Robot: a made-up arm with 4 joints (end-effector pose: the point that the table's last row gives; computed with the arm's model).
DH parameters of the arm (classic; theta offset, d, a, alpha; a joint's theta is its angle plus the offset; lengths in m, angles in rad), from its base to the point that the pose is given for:
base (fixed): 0 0.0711 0 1.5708
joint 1: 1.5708 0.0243 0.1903 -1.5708
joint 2: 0 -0.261 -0.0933 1.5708
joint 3: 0 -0.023 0.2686 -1.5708
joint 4: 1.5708 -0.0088 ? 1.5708
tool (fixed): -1.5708 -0.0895 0 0
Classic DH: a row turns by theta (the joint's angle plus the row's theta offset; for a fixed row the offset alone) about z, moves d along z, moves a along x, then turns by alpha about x.
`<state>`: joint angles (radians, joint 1 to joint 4).
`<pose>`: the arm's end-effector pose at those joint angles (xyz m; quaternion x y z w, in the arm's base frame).
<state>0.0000 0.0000 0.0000 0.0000</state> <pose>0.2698 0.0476 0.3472 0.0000 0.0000 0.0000 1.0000</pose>
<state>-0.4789 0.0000 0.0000 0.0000</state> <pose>0.3667 0.0476 0.1918 0.0000 0.2372 0.0000 0.9715</pose>
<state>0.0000 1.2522 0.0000 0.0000</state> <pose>0.2698 0.0797 0.2200 -0.5860 0.0000 0.0000 0.8103</pose>
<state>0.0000 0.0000 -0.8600 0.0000</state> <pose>0.4025 0.0476 0.2783 0.0000 0.4169 0.0000 0.9090</pose>
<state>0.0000 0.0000 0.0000 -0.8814</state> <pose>0.2698 0.0989 0.4175 0.4266 0.0000 0.0000 0.9045</pose>
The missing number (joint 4, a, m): 0.0489
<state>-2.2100 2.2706 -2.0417 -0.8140</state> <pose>-0.0951 -0.2643 -0.4479 -0.9177 0.3594 -0.0719 0.1535</pose>
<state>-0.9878 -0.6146 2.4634 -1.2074</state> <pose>0.0510 0.2545 0.0126 0.3620 -0.6975 0.1179 0.6071</pose>
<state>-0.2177 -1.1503 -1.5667 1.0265</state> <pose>0.4576 0.0567 0.0960 0.1115 0.4022 0.6167 0.6675</pose>
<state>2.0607 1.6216 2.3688 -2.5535</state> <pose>-0.1538 -0.3777 -0.0151 -0.6034 -0.0532 0.5595 0.5656</pose>
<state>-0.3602 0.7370 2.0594 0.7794</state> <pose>0.1245 -0.1394 0.1002 -0.3517 -0.7761 0.0456 0.5214</pose>
